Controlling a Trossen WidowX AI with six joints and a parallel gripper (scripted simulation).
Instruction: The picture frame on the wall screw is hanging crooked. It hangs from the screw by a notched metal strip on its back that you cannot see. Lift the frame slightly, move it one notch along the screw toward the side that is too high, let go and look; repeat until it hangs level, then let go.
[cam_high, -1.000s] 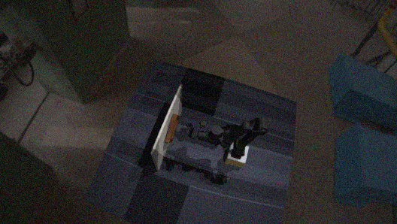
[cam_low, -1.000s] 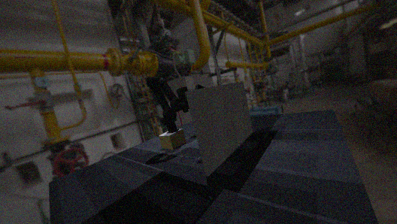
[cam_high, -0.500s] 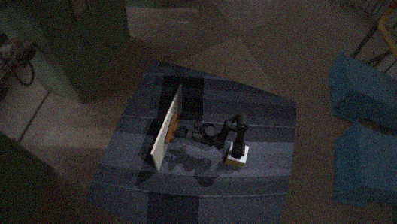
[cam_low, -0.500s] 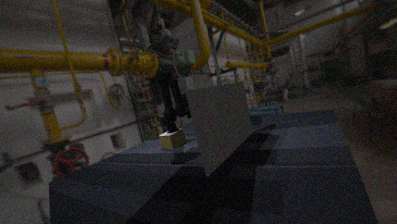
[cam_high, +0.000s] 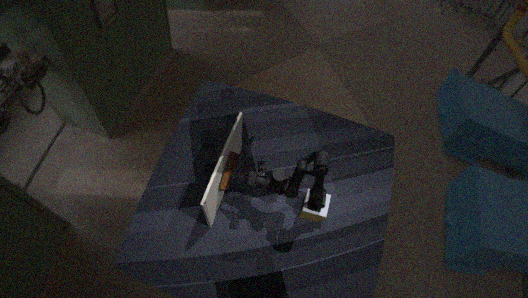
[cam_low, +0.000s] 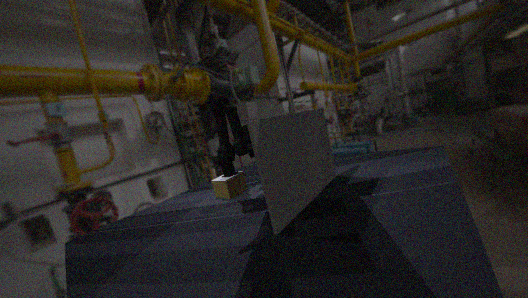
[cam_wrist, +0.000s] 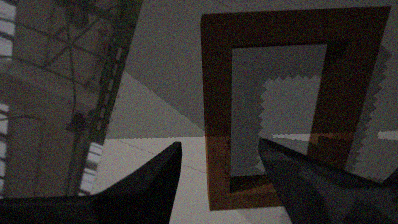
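Right now the picture frame is 4 cm ahead of my gripper tip, 2 cm to the right of it and 5 cm below it. The rest, counted from my gripper tip: wall panel (5 cm ahead, 1 cm to the right, 6 cm below).
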